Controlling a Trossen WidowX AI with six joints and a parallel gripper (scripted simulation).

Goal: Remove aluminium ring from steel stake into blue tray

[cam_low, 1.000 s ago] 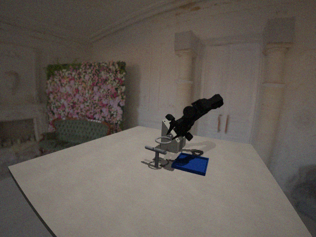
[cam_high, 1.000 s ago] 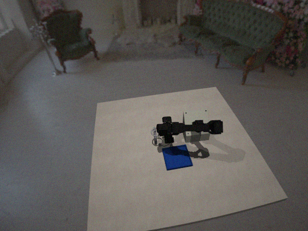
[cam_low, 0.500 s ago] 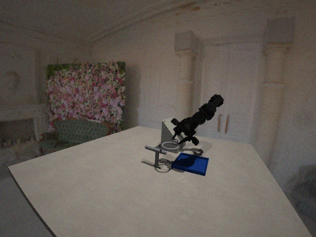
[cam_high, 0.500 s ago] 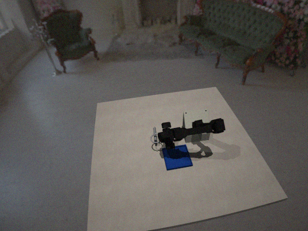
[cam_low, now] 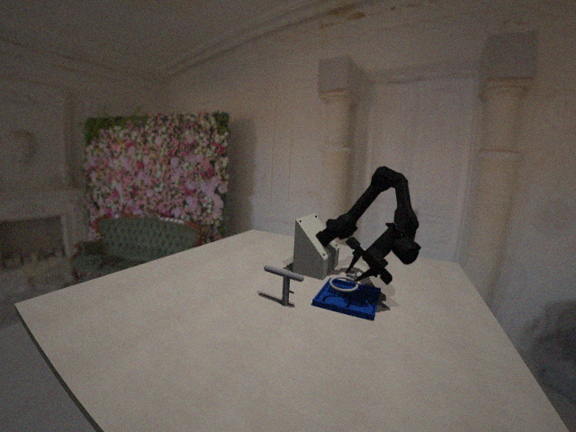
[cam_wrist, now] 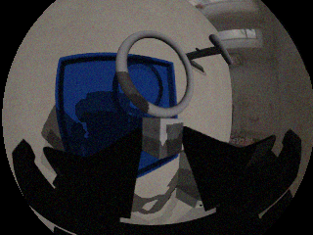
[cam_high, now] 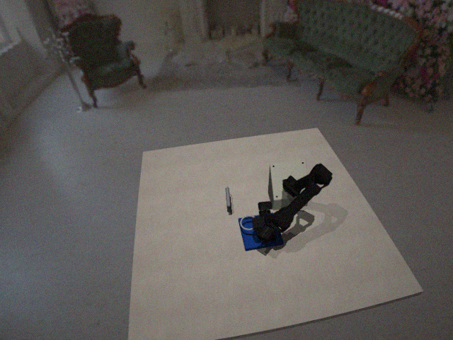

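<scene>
Right now the aluminium ring is 5 cm ahead of my gripper tip and 1 cm to the right of it. Also, from my gripper tip: blue tray: 7 cm below, 1 cm to the left.
</scene>
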